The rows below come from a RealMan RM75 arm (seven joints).
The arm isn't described. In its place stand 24 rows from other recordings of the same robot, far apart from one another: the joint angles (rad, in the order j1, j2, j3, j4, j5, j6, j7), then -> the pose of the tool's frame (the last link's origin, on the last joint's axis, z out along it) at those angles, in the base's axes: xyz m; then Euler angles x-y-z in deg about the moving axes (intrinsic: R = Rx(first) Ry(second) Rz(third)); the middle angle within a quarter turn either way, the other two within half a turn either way.
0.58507, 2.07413, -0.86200, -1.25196, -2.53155, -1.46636, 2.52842 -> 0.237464, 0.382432, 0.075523, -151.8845, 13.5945, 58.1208
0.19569, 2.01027, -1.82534, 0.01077, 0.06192, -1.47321, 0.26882 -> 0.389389, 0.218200, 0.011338, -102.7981, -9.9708, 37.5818
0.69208, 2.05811, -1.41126, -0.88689, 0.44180, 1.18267, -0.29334 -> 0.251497, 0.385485, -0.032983, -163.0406, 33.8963, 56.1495
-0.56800, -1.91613, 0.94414, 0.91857, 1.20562, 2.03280, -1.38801 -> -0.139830, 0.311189, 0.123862, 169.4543, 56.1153, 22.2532
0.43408, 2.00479, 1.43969, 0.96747, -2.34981, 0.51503, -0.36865 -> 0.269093, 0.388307, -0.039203, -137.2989, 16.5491, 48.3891
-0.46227, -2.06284, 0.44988, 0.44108, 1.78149, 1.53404, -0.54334 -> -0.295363, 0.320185, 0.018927, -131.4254, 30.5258, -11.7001
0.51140, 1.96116, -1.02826, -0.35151, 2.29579, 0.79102, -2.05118 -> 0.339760, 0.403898, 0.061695, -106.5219, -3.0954, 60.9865
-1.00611, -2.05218, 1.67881, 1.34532, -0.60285, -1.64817, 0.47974 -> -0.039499, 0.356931, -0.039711, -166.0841, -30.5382, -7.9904
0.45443, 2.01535, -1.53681, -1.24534, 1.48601, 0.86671, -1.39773 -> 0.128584, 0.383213, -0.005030, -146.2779, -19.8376, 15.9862
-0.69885, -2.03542, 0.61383, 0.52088, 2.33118, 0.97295, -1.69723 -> -0.306900, 0.405420, 0.003819, -144.6777, -6.5556, -43.4064
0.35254, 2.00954, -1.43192, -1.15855, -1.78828, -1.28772, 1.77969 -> 0.203825, 0.324219, -0.016265, -165.5454, -12.0186, 20.2844
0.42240, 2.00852, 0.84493, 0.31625, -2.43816, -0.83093, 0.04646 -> 0.335714, 0.342474, -0.038192, -108.7680, -1.5382, 34.3734
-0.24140, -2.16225, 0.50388, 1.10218, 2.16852, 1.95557, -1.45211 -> -0.302945, 0.226405, 0.053389, -159.7661, 19.0763, -33.0576
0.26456, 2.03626, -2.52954, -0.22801, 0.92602, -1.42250, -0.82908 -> 0.333924, 0.267738, -0.007616, -92.7639, -15.8629, -11.1773
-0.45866, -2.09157, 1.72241, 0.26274, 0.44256, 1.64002, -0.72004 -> -0.210565, 0.289097, -0.042195, -125.4649, 55.5386, -45.5847
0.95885, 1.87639, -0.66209, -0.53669, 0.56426, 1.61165, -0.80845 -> 0.212600, 0.408443, 0.046800, -176.4213, 5.1287, 60.4341
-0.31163, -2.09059, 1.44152, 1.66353, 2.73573, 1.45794, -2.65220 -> -0.215881, 0.324543, 0.036677, -151.2798, -29.6751, -36.2653
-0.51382, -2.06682, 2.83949, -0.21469, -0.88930, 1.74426, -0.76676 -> -0.285164, 0.298054, 0.012149, -114.8384, 39.8680, -48.9086
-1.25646, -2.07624, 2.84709, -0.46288, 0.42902, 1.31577, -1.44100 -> -0.192997, 0.417406, -0.035129, -173.7943, -13.4902, -15.7470
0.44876, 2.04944, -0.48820, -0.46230, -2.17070, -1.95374, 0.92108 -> 0.280083, 0.244066, -0.001483, -171.2917, -38.7999, 12.8465
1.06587, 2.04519, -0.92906, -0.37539, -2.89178, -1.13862, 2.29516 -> 0.226395, 0.418520, -0.045573, -171.1437, 31.8331, 39.3403
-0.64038, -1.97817, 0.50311, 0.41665, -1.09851, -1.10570, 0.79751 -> -0.312678, 0.392834, 0.025781, -137.5533, 6.5226, -98.5108
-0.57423, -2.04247, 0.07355, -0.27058, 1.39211, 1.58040, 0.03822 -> -0.255616, 0.330963, -0.007176, -85.2716, 28.2194, -42.6150
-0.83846, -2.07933, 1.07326, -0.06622, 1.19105, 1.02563, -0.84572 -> -0.230555, 0.373143, -0.100561, -143.1691, 19.5739, -36.9404
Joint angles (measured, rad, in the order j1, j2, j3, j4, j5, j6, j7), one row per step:
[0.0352 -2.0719 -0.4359 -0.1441 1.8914 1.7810 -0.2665]
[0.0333 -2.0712 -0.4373 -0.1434 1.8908 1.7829 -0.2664]
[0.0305 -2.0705 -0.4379 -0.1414 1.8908 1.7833 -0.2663]
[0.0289 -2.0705 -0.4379 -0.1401 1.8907 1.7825 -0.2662]
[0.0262 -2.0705 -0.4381 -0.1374 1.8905 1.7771 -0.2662]
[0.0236 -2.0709 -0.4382 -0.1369 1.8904 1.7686 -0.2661]
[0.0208 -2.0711 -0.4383 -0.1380 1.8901 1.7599 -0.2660]
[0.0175 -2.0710 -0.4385 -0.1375 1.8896 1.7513 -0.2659]
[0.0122 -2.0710 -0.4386 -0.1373 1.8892 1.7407 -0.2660]
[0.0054 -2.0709 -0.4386 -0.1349 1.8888 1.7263 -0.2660]
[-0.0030 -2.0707 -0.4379 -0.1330 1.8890 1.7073 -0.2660]
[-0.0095 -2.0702 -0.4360 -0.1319 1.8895 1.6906 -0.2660]
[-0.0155 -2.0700 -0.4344 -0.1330 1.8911 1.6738 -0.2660]
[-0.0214 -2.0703 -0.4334 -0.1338 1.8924 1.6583 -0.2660]
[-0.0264 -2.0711 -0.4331 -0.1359 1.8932 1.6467 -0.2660]
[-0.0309 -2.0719 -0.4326 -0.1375 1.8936 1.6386 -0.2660]
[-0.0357 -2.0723 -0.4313 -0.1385 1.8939 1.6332 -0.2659]
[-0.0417 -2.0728 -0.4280 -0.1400 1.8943 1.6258 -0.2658]
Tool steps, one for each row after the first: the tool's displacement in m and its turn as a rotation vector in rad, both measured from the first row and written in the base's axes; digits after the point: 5 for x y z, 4 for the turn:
[0.00009 0.00059 0.00074 0.0027 0.0017 -0.0021]
[0.00007 0.00147 0.00131 0.0029 0.0044 -0.0042]
[0.00002 0.00200 0.00140 0.0023 0.0055 -0.0046]
[-0.00062 0.00300 0.00130 -0.0012 0.0072 -0.0017]
[-0.00124 0.00423 0.00056 -0.0061 0.0063 0.0028]
[-0.00169 0.00566 -0.00027 -0.0106 0.0041 0.0068]
[-0.00235 0.00714 -0.00078 -0.0151 0.0036 0.0110]
[-0.00288 0.00946 -0.00154 -0.0210 0.0023 0.0145]
[-0.00392 0.01229 -0.00235 -0.0296 0.0028 0.0203]
[-0.00510 0.01589 -0.00370 -0.0418 0.0026 0.0274]
[-0.00612 0.01874 -0.00504 -0.0539 0.0023 0.0336]
[-0.00676 0.02157 -0.00685 -0.0662 -0.0001 0.0389]
[-0.00725 0.02427 -0.00861 -0.0771 -0.0025 0.0439]
[-0.00721 0.02662 -0.01025 -0.0846 -0.0062 0.0467]
[-0.00692 0.02864 -0.01153 -0.0899 -0.0090 0.0475]
[-0.00638 0.03065 -0.01246 -0.0944 -0.0105 0.0459]
[-0.00560 0.03318 -0.01395 -0.1018 -0.0124 0.0434]

